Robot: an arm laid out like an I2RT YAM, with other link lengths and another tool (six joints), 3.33 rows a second.
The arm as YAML. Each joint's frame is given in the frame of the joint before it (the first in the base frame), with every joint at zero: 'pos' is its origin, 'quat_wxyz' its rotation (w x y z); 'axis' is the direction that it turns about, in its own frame. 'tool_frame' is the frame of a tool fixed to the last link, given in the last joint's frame.
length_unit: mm
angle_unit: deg
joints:
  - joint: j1
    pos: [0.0, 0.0, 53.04]
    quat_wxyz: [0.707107, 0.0, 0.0, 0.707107]
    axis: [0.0, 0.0, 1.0]
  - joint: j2
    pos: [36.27, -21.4, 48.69]
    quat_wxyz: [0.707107, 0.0, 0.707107, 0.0]
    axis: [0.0, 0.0, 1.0]
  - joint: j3
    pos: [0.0, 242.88, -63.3]
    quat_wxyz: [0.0, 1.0, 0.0, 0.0]
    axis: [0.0, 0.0, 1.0]
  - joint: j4
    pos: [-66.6, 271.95, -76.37]
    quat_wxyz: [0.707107, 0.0, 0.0, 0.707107]
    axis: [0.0, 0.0, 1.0]
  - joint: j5
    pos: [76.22, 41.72, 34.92]
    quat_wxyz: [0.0, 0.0, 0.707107, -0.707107]
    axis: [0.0, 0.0, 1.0]
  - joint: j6
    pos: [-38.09, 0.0, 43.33]
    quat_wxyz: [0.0, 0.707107, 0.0, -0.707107]
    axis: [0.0, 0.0, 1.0]
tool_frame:
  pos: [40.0, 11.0, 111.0]
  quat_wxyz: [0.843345, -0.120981, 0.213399, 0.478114]
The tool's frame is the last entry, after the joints.
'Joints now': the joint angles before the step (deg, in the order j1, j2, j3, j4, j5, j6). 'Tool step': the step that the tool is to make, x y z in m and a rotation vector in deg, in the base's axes. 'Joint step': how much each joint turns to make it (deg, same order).
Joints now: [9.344 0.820 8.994 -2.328 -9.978 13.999]
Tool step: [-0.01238 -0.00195 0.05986 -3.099 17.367 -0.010]
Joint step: [-0.003 17.332 30.818 -31.168 0.019 -0.241]
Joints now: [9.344 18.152 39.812 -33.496 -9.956 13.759]
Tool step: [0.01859 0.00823 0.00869 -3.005 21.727 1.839]
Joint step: [-0.002 22.993 25.289 -24.262 -1.903 -0.198]
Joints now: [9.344 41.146 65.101 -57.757 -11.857 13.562]
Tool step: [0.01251 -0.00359 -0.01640 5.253 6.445 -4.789]
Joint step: [-0.064 3.934 0.984 -0.940 0.198 7.979]
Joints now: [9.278 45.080 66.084 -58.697 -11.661 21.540]
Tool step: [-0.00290 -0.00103 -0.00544 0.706 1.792 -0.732]
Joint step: [0.022 0.000 -0.022 -1.376 -0.021 1.268]
